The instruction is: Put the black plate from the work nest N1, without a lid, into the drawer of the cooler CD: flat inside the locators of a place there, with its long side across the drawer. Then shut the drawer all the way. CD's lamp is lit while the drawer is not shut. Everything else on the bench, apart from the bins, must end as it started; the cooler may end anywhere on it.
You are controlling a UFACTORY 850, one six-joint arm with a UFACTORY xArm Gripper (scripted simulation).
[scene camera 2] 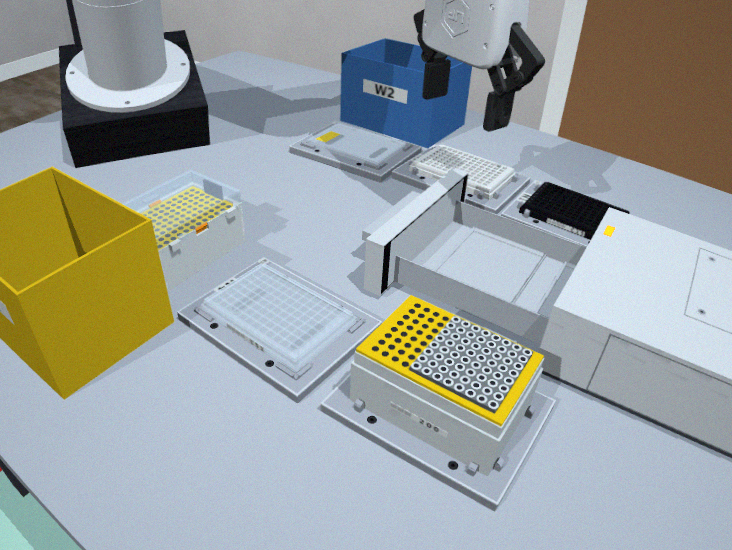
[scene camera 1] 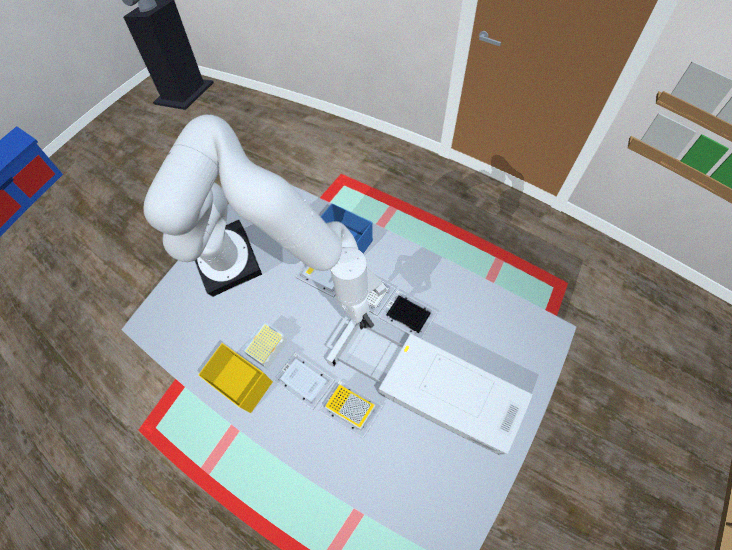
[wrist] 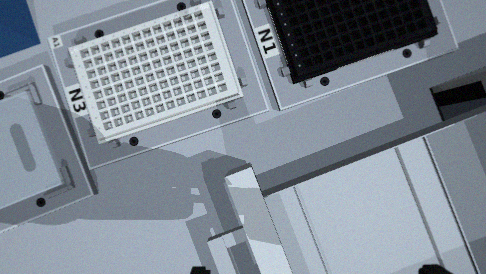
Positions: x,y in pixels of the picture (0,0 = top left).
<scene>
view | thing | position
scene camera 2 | my gripper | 463,111
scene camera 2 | black plate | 574,212
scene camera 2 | white cooler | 635,326
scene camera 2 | white well plate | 484,175
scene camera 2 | yellow bin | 75,322
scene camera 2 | tube rack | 462,389
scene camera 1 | black plate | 401,309
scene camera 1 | white cooler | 450,392
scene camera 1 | blue bin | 357,225
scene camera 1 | yellow bin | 225,371
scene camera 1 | tube rack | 350,407
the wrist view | white well plate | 168,85
</scene>
